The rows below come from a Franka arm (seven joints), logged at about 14 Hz.
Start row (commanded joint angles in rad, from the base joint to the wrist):
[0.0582 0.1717 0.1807 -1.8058 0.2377 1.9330 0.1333]
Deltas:
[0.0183 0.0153 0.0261 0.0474 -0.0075 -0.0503 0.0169]
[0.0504 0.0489 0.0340 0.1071 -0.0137 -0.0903 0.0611]
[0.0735 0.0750 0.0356 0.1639 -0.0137 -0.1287 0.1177]
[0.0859 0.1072 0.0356 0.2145 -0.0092 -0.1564 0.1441]
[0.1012 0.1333 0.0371 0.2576 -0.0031 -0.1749 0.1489]
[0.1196 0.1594 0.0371 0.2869 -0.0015 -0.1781 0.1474]
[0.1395 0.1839 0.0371 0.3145 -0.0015 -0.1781 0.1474]
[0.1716 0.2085 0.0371 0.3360 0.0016 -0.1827 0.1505]
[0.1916 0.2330 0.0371 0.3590 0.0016 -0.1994 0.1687]
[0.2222 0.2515 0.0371 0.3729 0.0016 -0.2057 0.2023]
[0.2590 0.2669 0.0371 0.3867 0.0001 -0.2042 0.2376]
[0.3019 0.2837 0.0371 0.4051 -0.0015 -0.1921 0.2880]
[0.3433 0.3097 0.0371 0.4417 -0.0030 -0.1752 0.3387]
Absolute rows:
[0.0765 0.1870 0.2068 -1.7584 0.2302 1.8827 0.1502]
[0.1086 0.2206 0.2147 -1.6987 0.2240 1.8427 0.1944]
[0.1317 0.2467 0.2163 -1.6419 0.2240 1.8043 0.2510]
[0.1441 0.2789 0.2163 -1.5913 0.2285 1.7766 0.2774]
[0.1594 0.3050 0.2178 -1.5482 0.2346 1.7581 0.2822]
[0.1778 0.3311 0.2178 -1.5189 0.2362 1.7549 0.2807]
[0.1977 0.3556 0.2178 -1.4913 0.2362 1.7549 0.2807]
[0.2298 0.3802 0.2178 -1.4698 0.2393 1.7503 0.2838]
[0.2498 0.4047 0.2178 -1.4468 0.2393 1.7336 0.3020]
[0.2804 0.4232 0.2178 -1.4329 0.2393 1.7273 0.3356]
[0.3172 0.4386 0.2178 -1.4191 0.2378 1.7288 0.3709]
[0.3601 0.4554 0.2178 -1.4007 0.2362 1.7409 0.4213]
[0.4015 0.4814 0.2178 -1.3641 0.2347 1.7578 0.4720]

